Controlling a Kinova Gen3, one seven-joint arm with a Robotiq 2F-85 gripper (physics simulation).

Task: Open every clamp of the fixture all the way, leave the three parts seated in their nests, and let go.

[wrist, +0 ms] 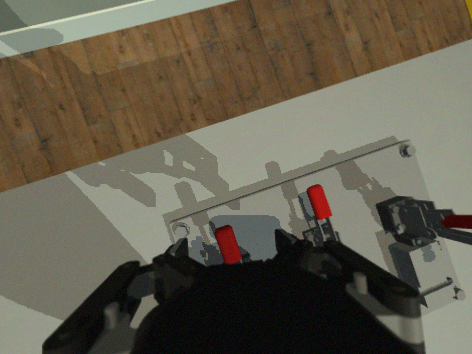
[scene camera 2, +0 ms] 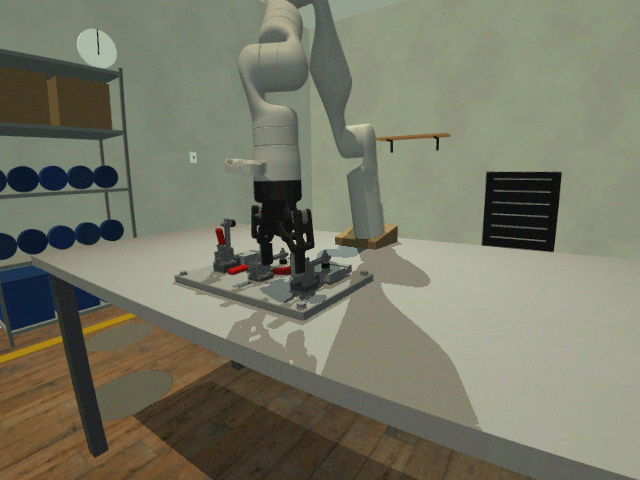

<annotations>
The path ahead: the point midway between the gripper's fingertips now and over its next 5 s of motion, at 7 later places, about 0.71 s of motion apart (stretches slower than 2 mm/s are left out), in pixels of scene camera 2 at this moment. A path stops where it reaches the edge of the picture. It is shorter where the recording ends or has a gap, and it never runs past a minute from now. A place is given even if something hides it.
The gripper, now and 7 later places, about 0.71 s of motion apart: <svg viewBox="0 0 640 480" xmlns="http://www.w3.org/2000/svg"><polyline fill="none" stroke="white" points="281,270 281,281 283,285 285,282 291,270 294,266 295,265 297,237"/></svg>
</annotations>
